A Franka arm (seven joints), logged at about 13 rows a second.
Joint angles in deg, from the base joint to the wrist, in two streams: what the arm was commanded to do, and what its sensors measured. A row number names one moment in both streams.
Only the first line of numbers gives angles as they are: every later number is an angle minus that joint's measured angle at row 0.
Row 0, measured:
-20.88, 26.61, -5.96, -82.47, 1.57, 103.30, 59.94
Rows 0 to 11, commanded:
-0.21, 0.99, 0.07, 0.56, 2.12, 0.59, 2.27
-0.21, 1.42, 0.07, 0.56, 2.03, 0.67, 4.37
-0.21, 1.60, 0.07, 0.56, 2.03, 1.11, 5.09
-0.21, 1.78, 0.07, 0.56, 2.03, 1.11, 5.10
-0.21, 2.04, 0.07, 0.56, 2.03, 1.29, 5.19
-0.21, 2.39, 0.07, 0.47, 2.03, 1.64, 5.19
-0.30, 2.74, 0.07, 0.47, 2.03, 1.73, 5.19
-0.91, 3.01, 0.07, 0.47, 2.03, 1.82, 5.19
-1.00, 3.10, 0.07, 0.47, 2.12, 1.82, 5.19
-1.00, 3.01, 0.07, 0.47, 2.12, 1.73, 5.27
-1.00, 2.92, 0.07, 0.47, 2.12, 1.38, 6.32
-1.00, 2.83, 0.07, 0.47, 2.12, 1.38, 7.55
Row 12, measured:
-0.70, 2.83, -0.01, 0.00, 0.57, 1.35, 5.58
